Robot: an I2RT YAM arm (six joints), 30 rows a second.
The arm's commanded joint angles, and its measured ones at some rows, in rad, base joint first. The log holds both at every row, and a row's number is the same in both.
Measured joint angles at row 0:
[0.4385 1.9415 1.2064 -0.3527 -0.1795 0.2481]
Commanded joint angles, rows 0 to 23:
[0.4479 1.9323 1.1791 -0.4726 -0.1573 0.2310]
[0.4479 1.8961 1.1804 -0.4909 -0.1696 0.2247]
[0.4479 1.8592 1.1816 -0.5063 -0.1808 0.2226]
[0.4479 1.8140 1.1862 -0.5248 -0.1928 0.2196]
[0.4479 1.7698 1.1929 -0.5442 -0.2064 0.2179]
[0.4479 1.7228 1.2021 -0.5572 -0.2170 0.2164]
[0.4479 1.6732 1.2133 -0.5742 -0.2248 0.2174]
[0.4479 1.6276 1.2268 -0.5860 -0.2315 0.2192]
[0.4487 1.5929 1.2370 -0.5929 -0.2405 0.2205]
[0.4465 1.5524 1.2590 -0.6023 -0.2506 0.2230]
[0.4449 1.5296 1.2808 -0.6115 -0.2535 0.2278]
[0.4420 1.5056 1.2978 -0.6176 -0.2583 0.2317]
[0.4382 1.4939 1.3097 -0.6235 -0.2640 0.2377]
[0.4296 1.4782 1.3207 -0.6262 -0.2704 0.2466]
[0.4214 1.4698 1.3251 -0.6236 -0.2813 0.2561]
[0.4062 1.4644 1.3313 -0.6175 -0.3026 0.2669]
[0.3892 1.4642 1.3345 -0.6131 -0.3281 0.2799]
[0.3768 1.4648 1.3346 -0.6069 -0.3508 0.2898]
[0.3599 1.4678 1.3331 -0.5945 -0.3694 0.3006]
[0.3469 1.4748 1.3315 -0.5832 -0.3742 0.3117]
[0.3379 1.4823 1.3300 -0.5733 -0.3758 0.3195]
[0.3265 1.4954 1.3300 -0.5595 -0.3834 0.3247]
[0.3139 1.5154 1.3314 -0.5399 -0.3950 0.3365]
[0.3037 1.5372 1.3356 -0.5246 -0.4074 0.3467]
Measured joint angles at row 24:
[0.3229 1.4929 1.3296 -0.5632 -0.3496 0.3115]
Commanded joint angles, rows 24 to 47:
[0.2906 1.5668 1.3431 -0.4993 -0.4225 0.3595]
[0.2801 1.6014 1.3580 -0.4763 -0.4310 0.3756]
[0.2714 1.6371 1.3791 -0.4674 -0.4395 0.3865]
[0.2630 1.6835 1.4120 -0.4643 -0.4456 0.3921]
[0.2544 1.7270 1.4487 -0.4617 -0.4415 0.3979]
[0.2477 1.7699 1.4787 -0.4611 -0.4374 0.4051]
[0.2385 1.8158 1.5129 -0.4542 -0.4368 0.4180]
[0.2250 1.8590 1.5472 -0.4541 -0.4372 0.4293]
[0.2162 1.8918 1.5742 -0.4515 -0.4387 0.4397]
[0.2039 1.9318 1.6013 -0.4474 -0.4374 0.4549]
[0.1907 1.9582 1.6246 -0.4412 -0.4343 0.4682]
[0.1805 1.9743 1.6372 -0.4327 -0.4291 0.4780]
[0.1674 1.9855 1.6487 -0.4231 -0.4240 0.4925]
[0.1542 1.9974 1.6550 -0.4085 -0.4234 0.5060]
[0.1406 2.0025 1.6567 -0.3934 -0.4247 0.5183]
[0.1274 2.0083 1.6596 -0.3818 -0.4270 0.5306]
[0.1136 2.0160 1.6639 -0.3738 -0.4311 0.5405]
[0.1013 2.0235 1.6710 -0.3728 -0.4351 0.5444]
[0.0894 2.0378 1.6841 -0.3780 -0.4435 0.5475]
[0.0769 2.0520 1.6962 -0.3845 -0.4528 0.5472]
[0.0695 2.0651 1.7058 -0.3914 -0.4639 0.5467]
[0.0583 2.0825 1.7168 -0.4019 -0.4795 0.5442]
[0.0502 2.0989 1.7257 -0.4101 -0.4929 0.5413]
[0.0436 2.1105 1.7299 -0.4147 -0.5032 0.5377]
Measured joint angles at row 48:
[0.0540 2.0590 1.7023 -0.4042 -0.4549 0.5274]
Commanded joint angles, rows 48 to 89:
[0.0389 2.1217 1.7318 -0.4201 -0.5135 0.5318]
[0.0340 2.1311 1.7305 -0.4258 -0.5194 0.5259]
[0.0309 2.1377 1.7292 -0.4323 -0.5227 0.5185]
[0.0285 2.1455 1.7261 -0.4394 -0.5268 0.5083]
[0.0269 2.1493 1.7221 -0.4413 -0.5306 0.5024]
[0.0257 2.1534 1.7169 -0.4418 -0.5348 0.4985]
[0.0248 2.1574 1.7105 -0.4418 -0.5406 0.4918]
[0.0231 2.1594 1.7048 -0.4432 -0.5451 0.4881]
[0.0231 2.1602 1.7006 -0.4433 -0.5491 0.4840]
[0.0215 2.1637 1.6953 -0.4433 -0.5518 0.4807]
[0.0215 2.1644 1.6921 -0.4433 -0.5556 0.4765]
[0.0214 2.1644 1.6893 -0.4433 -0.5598 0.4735]
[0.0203 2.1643 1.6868 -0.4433 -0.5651 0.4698]
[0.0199 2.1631 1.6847 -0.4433 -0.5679 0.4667]
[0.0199 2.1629 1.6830 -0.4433 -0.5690 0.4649]
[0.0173 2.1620 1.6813 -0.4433 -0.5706 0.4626]
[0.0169 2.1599 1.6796 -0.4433 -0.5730 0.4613]
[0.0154 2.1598 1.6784 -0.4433 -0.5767 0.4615]
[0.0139 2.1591 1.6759 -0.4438 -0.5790 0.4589]
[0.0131 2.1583 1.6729 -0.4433 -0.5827 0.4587]
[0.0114 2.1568 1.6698 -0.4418 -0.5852 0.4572]
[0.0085 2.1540 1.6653 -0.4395 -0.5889 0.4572]
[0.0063 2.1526 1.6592 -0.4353 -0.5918 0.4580]
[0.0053 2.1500 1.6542 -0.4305 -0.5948 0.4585]
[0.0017 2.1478 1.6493 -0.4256 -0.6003 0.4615]
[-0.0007 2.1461 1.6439 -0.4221 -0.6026 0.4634]
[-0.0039 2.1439 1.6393 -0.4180 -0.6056 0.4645]
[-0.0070 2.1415 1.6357 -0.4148 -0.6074 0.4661]
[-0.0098 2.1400 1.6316 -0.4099 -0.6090 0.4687]
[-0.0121 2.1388 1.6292 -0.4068 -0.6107 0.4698]
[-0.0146 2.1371 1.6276 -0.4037 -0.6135 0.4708]
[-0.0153 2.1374 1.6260 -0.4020 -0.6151 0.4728]
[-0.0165 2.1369 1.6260 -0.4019 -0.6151 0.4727]
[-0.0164 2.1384 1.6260 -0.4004 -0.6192 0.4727]
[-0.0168 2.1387 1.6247 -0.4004 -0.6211 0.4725]
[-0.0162 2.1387 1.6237 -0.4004 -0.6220 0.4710]
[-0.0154 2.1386 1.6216 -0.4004 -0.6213 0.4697]
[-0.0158 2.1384 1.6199 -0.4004 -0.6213 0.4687]
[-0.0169 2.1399 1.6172 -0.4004 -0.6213 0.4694]
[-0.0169 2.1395 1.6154 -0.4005 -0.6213 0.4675]
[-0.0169 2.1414 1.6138 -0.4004 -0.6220 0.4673]
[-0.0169 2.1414 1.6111 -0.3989 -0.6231 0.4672]
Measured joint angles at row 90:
[-0.0154 2.1487 1.6360 -0.4000 -0.6033 0.4778]
